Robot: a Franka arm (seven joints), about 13 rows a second.
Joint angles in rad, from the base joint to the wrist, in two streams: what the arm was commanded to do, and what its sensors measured. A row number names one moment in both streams.
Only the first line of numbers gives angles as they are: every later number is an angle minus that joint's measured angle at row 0.
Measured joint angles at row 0:
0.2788 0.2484 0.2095 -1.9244 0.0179 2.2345 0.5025
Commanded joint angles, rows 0 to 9:
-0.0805 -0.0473 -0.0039 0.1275 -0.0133 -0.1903 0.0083
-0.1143 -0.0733 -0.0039 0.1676 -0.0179 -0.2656 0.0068
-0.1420 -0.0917 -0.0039 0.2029 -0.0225 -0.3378 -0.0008
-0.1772 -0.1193 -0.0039 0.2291 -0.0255 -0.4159 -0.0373
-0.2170 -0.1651 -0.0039 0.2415 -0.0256 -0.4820 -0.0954
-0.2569 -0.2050 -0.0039 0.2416 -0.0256 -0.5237 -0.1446
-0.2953 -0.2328 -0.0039 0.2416 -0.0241 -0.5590 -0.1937
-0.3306 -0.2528 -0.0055 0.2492 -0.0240 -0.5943 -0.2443
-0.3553 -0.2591 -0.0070 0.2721 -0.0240 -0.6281 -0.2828
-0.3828 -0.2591 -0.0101 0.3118 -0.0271 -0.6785 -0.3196
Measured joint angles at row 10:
-0.3361 -0.2603 -0.0181 0.2605 -0.0153 -0.6136 -0.2544
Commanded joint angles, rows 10 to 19:
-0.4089 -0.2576 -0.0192 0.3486 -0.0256 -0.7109 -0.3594
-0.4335 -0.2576 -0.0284 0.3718 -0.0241 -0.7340 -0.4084
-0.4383 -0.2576 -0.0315 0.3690 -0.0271 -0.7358 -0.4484
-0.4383 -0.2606 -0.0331 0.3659 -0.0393 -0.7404 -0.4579
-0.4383 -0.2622 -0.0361 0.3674 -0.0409 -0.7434 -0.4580
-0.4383 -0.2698 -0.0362 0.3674 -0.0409 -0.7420 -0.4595
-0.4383 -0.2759 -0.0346 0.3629 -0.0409 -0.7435 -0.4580
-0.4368 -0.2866 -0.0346 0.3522 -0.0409 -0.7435 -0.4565
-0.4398 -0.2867 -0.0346 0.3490 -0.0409 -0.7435 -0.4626
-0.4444 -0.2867 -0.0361 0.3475 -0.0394 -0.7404 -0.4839
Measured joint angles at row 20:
-0.4312 -0.2775 -0.0415 0.3487 -0.0282 -0.7252 -0.4455
